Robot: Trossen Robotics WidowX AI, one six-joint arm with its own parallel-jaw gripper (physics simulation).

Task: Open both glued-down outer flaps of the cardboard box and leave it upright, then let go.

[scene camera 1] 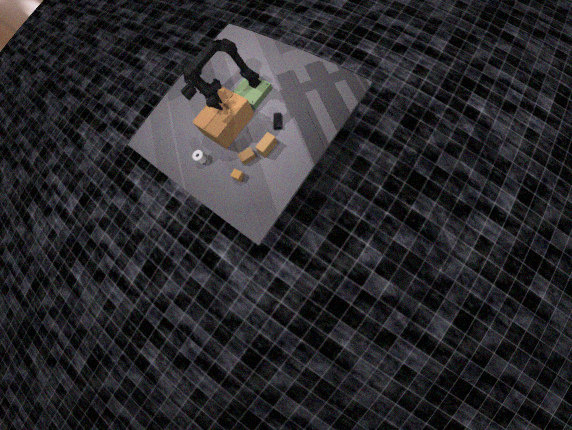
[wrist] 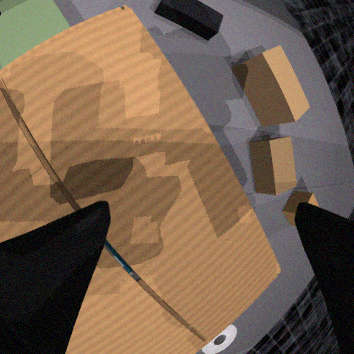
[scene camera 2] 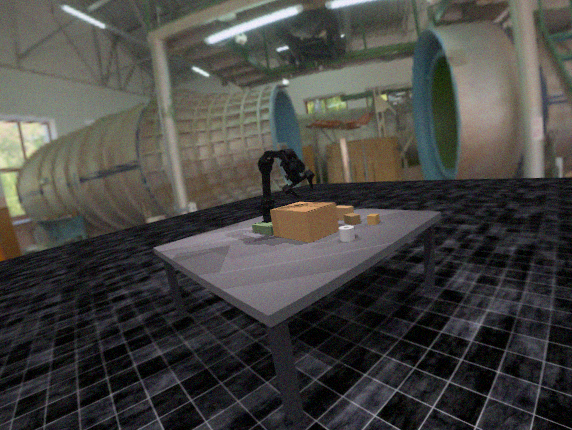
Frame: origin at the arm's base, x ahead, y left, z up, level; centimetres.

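Seen in the pictures: gripper, fingertip midpoint: (scene camera 1: 222, 106) (wrist: 206, 212) (scene camera 2: 305, 193); arm's base, link origin: (scene camera 1: 254, 83) (scene camera 2: 268, 221).
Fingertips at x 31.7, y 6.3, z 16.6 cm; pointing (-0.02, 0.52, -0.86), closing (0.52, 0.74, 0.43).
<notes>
Offsets run from my fingertips to a thing's middle. Level surfaces: height alone.
The cardboard box @[dx +1.1, dy -5.0, dz -14.0 cm] (scene camera 1: 236, 127) (scene camera 2: 300, 223) (wrist: 195, 295) stands upright on the table. Its two outer flaps lie flat and shut, meeting along a seam that runs diagonally in the wrist view. A short teal strip @[dx +1.1, dy -5.0, dz -14.7 cm] (wrist: 119, 259) shows in the seam near its middle. My gripper (scene camera 1: 219, 98) (scene camera 2: 300, 186) (wrist: 206, 212) is open and empty, above the box top. In the wrist view its left fingertip appears over the seam by the teal strip, and its right fingertip appears past the box's edge. Shadows darken much of the top.
A green block (scene camera 1: 254, 93) (scene camera 2: 262, 228) (wrist: 30, 30) lies beside the box at the arm's base. A black block @[dx -17.1, dy +23.6, dz -20.1 cm] (scene camera 1: 278, 121) (wrist: 190, 17), three small tan blocks @[dx +0.9, dy +29.0, dz -17.8 cm] (scene camera 1: 266, 144) @[dx +12.8, dy +22.4, dz -19.2 cm] (scene camera 1: 246, 156) @[dx +25.9, dy +25.1, dz -19.2 cm] (scene camera 1: 237, 175) and a white roll @[dx +30.3, dy -4.5, dz -18.7 cm] (scene camera 1: 198, 156) (scene camera 2: 346, 233) stand around the box on the grey table @[dz -21.7 cm] (scene camera 1: 250, 215) (scene camera 2: 280, 280).
</notes>
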